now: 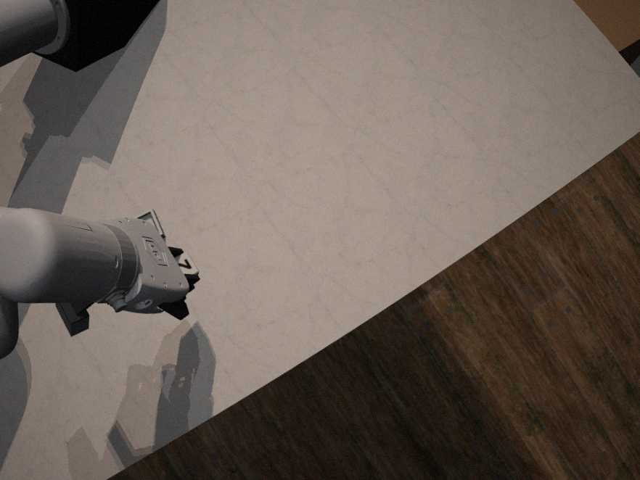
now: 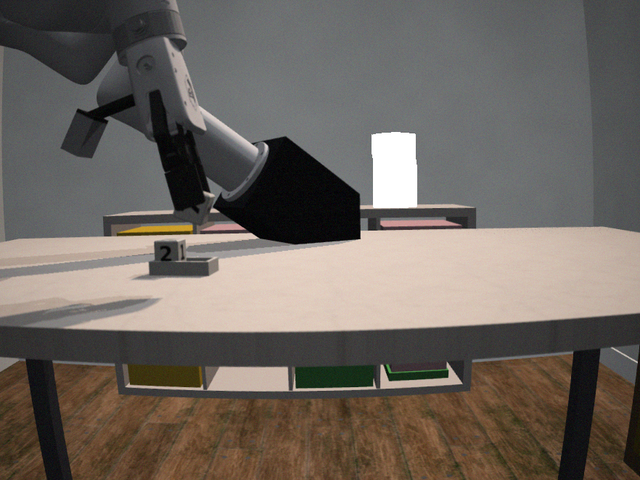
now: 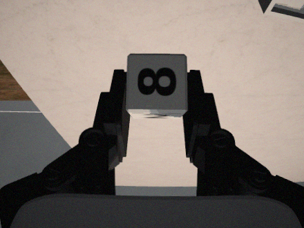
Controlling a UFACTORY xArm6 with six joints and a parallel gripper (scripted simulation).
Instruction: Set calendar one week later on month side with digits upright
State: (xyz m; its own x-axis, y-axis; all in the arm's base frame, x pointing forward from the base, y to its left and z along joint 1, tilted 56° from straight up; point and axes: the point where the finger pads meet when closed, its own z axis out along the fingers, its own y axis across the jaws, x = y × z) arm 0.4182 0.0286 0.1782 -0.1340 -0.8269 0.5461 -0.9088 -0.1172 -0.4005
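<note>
The white cube lies 2 cm below my hand. From my hand the other things lie so: grey tray: 11 cm behind, 10 cm below, 1 cm to the right.
</note>
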